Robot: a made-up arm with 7 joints. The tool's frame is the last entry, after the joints.
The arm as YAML. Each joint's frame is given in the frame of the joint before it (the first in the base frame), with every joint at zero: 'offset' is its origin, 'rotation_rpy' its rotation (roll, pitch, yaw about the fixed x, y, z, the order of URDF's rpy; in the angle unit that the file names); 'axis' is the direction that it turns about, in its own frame. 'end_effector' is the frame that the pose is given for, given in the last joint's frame.
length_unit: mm
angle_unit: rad
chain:
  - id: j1
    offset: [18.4, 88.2, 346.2]
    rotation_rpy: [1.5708, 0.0, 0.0]
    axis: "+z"
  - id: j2
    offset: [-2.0, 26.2, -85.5]
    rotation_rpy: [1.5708, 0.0, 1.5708]
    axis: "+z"
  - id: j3
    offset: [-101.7, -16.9, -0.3]
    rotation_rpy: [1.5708, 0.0, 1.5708]
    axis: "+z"
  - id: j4
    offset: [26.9, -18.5, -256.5]
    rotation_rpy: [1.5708, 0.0, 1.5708]
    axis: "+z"
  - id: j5
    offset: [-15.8, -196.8, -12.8]
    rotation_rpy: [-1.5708, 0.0, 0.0]
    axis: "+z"
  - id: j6
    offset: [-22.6, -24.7, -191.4]
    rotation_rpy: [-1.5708, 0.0, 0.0]
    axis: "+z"
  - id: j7
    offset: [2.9, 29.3, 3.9]
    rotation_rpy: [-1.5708, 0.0, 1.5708]
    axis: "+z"
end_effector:
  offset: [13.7, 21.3, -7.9]
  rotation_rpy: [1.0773, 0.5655, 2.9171]
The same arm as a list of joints. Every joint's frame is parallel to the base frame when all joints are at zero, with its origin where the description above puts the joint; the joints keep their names.
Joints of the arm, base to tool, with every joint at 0 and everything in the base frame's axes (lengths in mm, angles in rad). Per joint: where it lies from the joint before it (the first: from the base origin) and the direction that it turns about. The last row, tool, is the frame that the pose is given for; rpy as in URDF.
j1: axis 0 -1 0 offset 18.4 88.2 346.2
j2: axis 1 0 0 offset -2.0 85.5 26.2
j3: axis 0 0 1 offset -0.3 16.9 -101.7
j4: axis 0 -1 0 offset -18.5 -26.9 -256.5
j5: axis 0 0 1 offset -15.8 12.8 -196.8
j6: axis 0 1 0 offset -22.6 -24.7 -191.4
j7: axis -1 0 0 offset 2.9 3.9 -29.3
tool: offset 7.9 -21.3 -13.7 rpy 1.4801 -0.9669 -0.3374

